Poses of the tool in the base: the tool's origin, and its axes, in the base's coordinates. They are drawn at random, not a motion.
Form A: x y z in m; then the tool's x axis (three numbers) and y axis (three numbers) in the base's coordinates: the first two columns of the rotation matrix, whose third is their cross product.
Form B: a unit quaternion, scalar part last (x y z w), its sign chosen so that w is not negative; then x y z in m. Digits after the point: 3 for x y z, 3 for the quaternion.
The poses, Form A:
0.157 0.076 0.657 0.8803 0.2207 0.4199 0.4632 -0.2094 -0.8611
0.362 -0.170 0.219 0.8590 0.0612 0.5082 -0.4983 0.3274 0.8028
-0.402 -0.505 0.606 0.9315 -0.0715 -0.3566 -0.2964 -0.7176 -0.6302
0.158 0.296 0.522 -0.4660 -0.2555 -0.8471 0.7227 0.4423 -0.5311
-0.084 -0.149 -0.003 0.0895 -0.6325 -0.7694 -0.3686 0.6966 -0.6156
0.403 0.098 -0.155 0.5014 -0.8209 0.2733 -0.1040 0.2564 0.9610
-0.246 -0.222 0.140 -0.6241 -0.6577 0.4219 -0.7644 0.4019 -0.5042
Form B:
-0.771 -0.222 -0.103 0.588 0.157 0.076 0.657
0.552 -0.198 0.177 0.790 0.362 -0.170 0.219
-0.914 0.101 0.155 0.362 -0.402 -0.505 0.606
0.168 0.695 -0.501 0.489 0.158 0.296 0.522
-0.375 0.667 -0.104 0.635 -0.084 -0.149 -0.003
0.548 -0.422 -0.267 0.671 0.403 0.098 -0.155
0.426 -0.834 0.342 0.078 -0.246 -0.222 0.140

